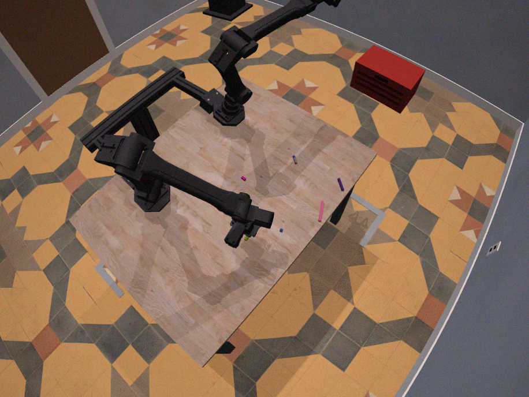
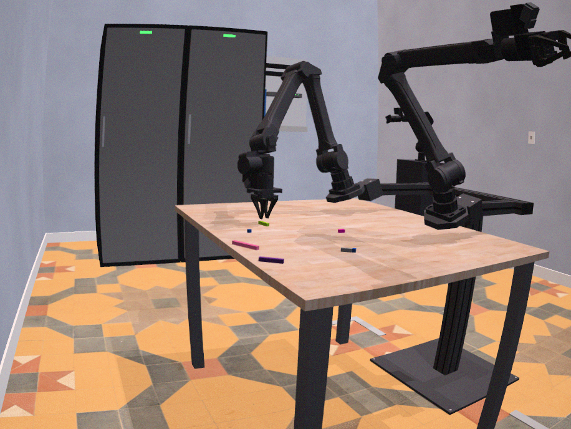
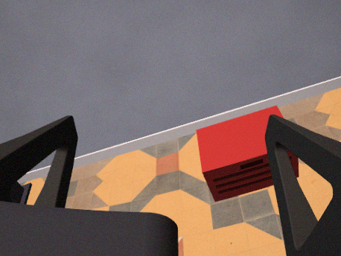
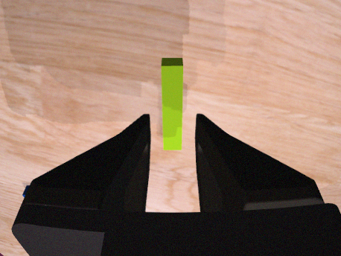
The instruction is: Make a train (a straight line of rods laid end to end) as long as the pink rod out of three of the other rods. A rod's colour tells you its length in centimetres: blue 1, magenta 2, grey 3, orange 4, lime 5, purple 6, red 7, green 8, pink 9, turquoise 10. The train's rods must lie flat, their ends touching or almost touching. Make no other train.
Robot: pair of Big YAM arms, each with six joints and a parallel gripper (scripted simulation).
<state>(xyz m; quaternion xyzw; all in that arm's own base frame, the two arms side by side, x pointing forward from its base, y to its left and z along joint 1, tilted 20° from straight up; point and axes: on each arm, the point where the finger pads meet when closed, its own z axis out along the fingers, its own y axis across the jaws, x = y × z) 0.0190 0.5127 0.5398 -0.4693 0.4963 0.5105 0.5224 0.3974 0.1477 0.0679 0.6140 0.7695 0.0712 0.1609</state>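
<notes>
The lime rod is 2 cm below my right hand. From my right hand the other things lie so: grey rod: 3 cm behind, 40 cm to the left, 2 cm below.
</notes>
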